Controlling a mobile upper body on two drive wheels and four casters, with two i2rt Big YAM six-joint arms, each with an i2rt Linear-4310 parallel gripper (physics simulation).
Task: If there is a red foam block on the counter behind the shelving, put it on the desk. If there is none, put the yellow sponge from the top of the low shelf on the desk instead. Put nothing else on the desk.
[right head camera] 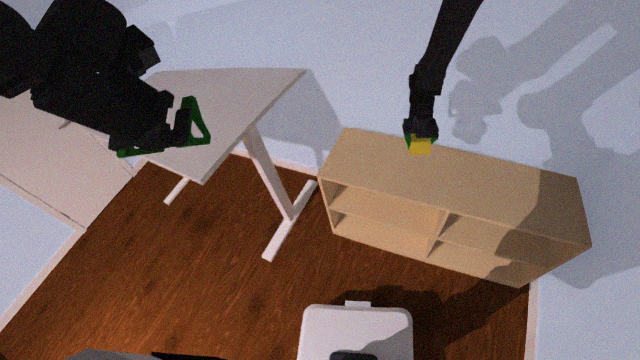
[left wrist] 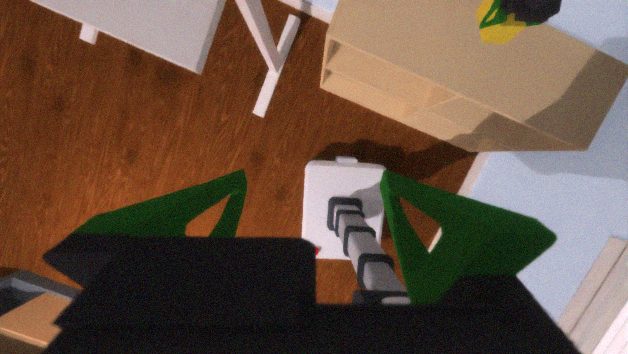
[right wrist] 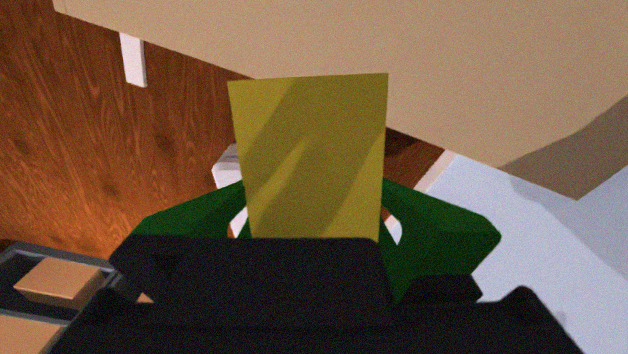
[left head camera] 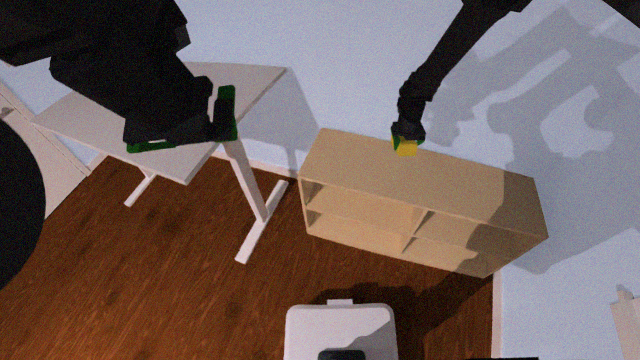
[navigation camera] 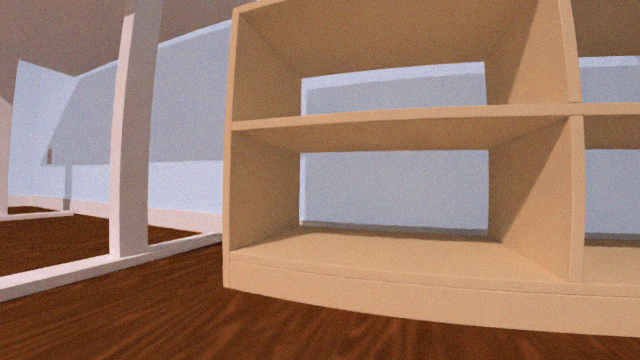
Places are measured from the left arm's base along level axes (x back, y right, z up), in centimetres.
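Pixels of known places: left gripper, fingertip midpoint: (right head camera: 185, 143) (left wrist: 313, 177) (left head camera: 204, 139); right gripper, fingertip midpoint: (right head camera: 417, 147) (left wrist: 492, 26) (right wrist: 314, 176) (left head camera: 403, 149).
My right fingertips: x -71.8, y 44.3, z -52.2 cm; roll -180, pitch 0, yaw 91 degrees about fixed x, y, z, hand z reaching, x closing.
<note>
Behind a point stands the place of what it marks.
The yellow sponge (left head camera: 407, 147) @[x -68.2, y 44.1, z -47.8 cm] (right head camera: 420, 145) @[x -68.3, y 44.3, z -47.9 cm] (left wrist: 501, 33) @[x -68.0, y 43.7, z -48.5 cm] (right wrist: 315, 155) @[x -75.2, y 44.3, z -48.8 cm] is held between the green fingers of my right gripper (left head camera: 407, 144) @[x -71.8, y 44.3, z -52.2 cm] (right head camera: 421, 142) @[x -71.8, y 44.3, z -52.2 cm] (right wrist: 314, 176) @[x -71.8, y 44.3, z -52.2 cm], which is shut on it. In the head views it appears over the low shelf (left head camera: 425, 180) @[x -79.2, y 63.5, z -80.0 cm] (right head camera: 450, 180) @[x -79.2, y 64.2, z -80.0 cm] (left wrist: 425, 65) @[x -74.5, y 43.5, z -80.0 cm] (navigation camera: 400, 112) @[x -72.4, y 35.8, z -107.2 cm]. My left gripper (left head camera: 182, 142) (right head camera: 162, 147) (left wrist: 313, 177) @[x -35.2, y 0.0, z -13.3 cm] is open, with nothing between its fingers, and appears in front of the desk (left head camera: 260, 75) @[x -118.4, y -14.0, z -46.0 cm] (right head camera: 270, 82) @[x -115.1, y -17.9, z -46.0 cm] (left wrist: 150, 30) @[x -61.8, y -37.4, z -46.0 cm]. The desk is light grey with white legs. The counter and a red foam block do not show.
The robot's white base (left head camera: 340, 325) @[x -21.8, y 22.4, z -115.0 cm] (right head camera: 355, 330) @[x -20.6, y 22.4, z -115.0 cm] (left wrist: 325, 185) @[x -17.6, y 9.5, z -115.0 cm] is in front of the low shelf. The desk's white leg (left head camera: 247, 175) @[x -93.0, y -26.0, z -90.7 cm] (right head camera: 270, 172) @[x -93.3, y -25.9, z -88.3 cm] (navigation camera: 130, 140) @[x -92.2, y -26.3, z -108.5 cm] stands left of the shelf. A dark tray with tan blocks (right wrist: 60, 280) @[x 88.3, y -172.2, z -117.1 cm] shows at the right wrist view's lower left.
</note>
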